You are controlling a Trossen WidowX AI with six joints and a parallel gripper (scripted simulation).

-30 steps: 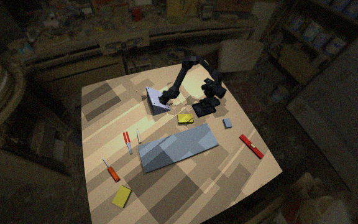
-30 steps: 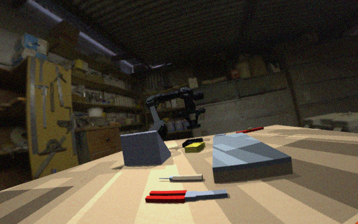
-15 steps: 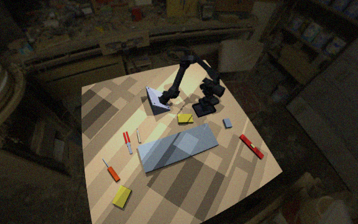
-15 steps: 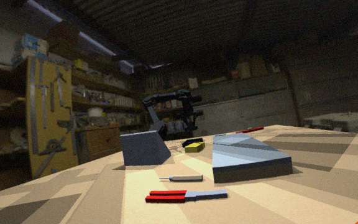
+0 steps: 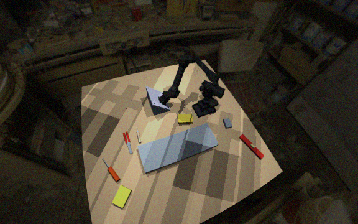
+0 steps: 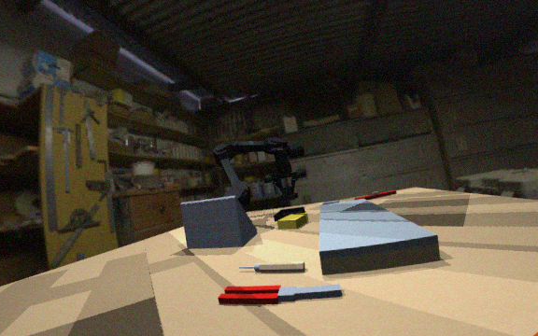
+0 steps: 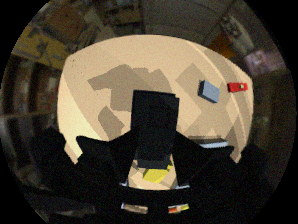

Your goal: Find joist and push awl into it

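The black tray is 1 cm to the right of my gripper tip and 9 cm below it. Round my gripper tip: stud finder (1 cm to the left, 2 cm above); small grey block (18 cm ahead, 12 cm to the left, 9 cm below); red level (41 cm ahead, 22 cm to the left, 9 cm below).
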